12 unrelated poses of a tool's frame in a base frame.
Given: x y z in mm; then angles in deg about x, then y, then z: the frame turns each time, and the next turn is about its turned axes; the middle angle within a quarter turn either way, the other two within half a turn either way.
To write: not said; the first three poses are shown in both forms.
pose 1, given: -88.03, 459.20, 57.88, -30.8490, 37.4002, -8.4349
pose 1, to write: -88.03, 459.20, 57.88, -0.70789, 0.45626, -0.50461
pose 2, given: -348.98, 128.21, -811.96, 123.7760, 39.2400, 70.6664
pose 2, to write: -348.98, 128.21, -811.96, -3.01077, -1.12154, -0.93923
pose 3, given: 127.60, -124.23, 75.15, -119.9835, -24.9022, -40.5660
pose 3, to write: 127.60, -124.23, 75.15, -2.08908, -0.41527, 0.71814
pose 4, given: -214.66, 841.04, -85.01, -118.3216, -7.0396, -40.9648
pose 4, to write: -214.66, 841.04, -85.01, -2.16104, -0.56240, 0.48245
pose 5, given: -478.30, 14.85, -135.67, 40.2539, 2.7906, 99.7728
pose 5, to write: -478.30, 14.85, -135.67, -0.09556, -0.69855, 1.79404
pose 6, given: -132.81, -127.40, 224.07, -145.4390, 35.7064, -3.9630
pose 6, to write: -132.81, -127.40, 224.07, -2.46892, -0.54532, -0.32547
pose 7, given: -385.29, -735.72, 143.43, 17.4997, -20.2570, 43.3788
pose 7, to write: -385.29, -735.72, 143.43, -0.00920, -0.46288, 0.70430
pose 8, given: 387.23, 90.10, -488.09, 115.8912, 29.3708, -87.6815
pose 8, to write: 387.23, 90.10, -488.09, 2.55963, 1.09784, 1.49333
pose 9, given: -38.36, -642.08, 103.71, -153.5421, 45.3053, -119.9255
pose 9, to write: -38.36, -642.08, 103.71, 2.25383, -0.06870, 1.93018
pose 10, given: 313.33, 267.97, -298.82, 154.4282, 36.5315, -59.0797
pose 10, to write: 313.33, 267.97, -298.82, 2.38630, 0.09453, 1.14314
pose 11, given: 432.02, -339.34, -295.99, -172.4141, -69.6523, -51.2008
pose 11, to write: 432.02, -339.34, -295.99, -1.97443, 0.50005, 1.31990
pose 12, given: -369.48, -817.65, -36.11, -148.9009, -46.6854, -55.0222
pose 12, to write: -369.48, -817.65, -36.11, -2.20024, -0.06612, 1.16569
